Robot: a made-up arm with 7 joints.
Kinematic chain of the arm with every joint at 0, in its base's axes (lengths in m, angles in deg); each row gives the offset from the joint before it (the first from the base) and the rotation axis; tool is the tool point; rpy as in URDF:
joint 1: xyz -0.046 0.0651 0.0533 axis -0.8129 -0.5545 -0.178
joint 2: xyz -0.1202 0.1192 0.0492 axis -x
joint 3: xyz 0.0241 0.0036 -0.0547 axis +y
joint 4: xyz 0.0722 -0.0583 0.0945 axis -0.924 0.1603 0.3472
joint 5: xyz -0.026 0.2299 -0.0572 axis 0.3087 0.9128 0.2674
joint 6: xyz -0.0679 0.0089 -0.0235 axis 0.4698 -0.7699 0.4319
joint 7: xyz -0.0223 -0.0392 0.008 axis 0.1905 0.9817 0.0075
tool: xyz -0.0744 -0.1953 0.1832 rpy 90 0 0
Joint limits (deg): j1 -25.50..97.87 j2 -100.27..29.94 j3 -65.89..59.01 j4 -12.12..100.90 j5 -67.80..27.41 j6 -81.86..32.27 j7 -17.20..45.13
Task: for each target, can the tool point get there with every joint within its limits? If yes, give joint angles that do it. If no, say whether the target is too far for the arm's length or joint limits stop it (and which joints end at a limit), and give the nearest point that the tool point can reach.
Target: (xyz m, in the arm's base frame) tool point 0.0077 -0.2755 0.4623
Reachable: no: joint limits stop it (at a limit: joint 1, joint 4, joint 5, joint 6, joint 7) | nearest point -0.0343 -0.1448 0.3696 | short by 0.166 m
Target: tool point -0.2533 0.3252 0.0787
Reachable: yes | joints 37.29 13.92 0.80 14.23 -12.71 -16.32 17.80
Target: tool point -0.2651 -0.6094 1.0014
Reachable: no: too far | nearest point -0.1989 -0.1003 0.4397 | short by 0.761 m
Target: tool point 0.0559 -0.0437 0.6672
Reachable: no: joint limits stop it (at a limit: joint 1, joint 4, joint 5, joint 6, joint 7) | nearest point -0.0072 0.0236 0.4901 | short by 0.200 m
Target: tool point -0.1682 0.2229 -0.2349
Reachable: yes | joints 73.92 -77.14 -51.69 90.13 -28.76 -47.36 35.14
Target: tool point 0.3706 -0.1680 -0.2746
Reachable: no: joint limits stop it (at a limit: joint 1, joint 3, joint 5, joint 6, joint 7) | nearest point 0.2148 -0.1278 -0.2913 | short by 0.162 m
